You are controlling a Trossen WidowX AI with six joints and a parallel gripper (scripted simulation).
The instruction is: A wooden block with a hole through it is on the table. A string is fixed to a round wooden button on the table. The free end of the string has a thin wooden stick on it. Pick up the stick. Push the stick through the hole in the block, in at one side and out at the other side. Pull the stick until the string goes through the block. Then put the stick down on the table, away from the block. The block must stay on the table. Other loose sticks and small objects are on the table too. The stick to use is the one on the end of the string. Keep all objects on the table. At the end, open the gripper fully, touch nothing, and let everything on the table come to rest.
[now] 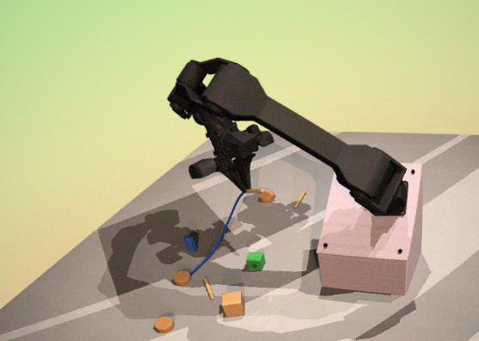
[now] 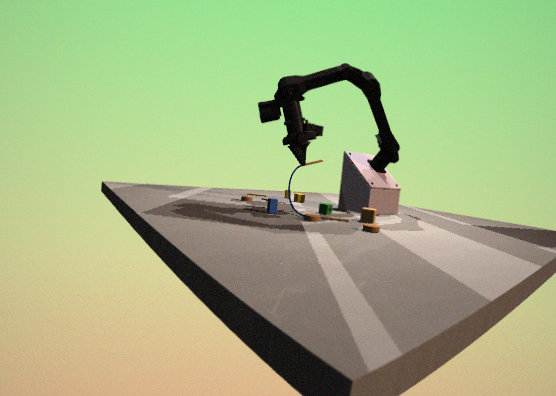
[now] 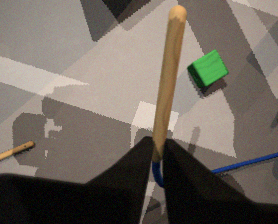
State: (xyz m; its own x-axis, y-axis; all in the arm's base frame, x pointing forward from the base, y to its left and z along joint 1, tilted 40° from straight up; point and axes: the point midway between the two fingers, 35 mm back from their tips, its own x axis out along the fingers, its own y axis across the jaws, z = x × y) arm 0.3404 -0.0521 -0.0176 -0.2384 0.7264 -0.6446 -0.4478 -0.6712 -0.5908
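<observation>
My gripper tip is 10 mm to the right of the thin wooden stick, 10 mm below it and 10 mm past it. Also, from my gripper tip: round wooden button 170 mm to the left, 130 mm below, 110 mm ahead; blue block 150 mm ahead, 120 mm below, 60 mm to the left; green block 120 mm below, 80 mm to the left, 30 mm behind.
</observation>
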